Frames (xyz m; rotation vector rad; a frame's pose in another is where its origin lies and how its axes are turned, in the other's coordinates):
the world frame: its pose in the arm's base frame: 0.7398 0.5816 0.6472 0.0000 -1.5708 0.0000
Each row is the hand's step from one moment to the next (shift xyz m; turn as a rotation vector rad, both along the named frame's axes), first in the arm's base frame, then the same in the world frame.
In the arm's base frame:
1: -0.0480 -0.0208 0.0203 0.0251 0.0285 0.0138
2: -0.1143 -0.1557 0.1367 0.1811 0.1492 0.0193
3: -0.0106 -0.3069 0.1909 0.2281 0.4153 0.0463
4: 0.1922 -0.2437 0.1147 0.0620 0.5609 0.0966
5: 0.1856 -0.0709 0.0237 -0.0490 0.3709 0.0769
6: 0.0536 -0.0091 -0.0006 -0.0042 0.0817 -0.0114
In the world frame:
1: 0.0203 -0.0208 0.0480 0.0138 0.0285 -0.0251
2: 0.1367 -0.1557 0.1143 0.0193 0.1492 -0.1811
3: 0.1909 -0.3069 0.0106 0.0463 0.4153 -0.2281
4: 0.1147 -0.2437 -0.1922 0.0966 0.5609 -0.0620
5: 0.0237 -0.0709 -0.1856 0.0769 0.3709 0.0490
6: -0.0006 -0.0091 -0.0536 -0.0114 0.0817 0.0042

